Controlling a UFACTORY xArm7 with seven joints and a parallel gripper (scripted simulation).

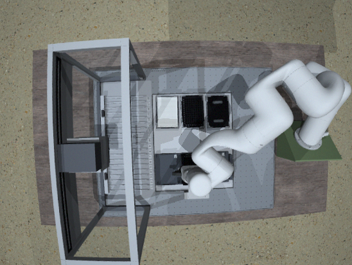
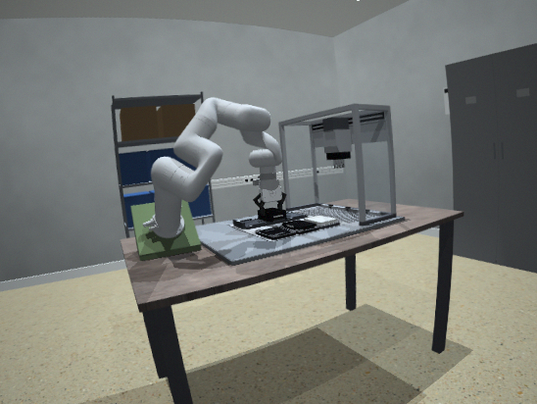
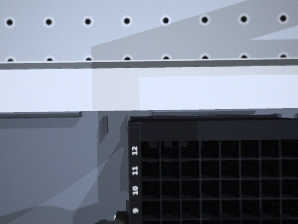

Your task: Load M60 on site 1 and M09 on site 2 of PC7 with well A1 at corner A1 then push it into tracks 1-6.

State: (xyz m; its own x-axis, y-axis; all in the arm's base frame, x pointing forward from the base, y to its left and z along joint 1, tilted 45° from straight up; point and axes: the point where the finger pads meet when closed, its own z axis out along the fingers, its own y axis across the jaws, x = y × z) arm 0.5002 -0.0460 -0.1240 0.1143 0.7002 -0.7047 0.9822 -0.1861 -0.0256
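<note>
The black deep-well block M09 is 10 mm below my hand. From my hand the other things lie so: pale 384-well plate M60 (70 mm ahead, 250 mm to the right, 20 mm below); dark plate carrier PC7 (10 mm behind, 30 mm below); nest S3 (70 mm ahead, 250 mm to the right, 40 mm below).
</note>
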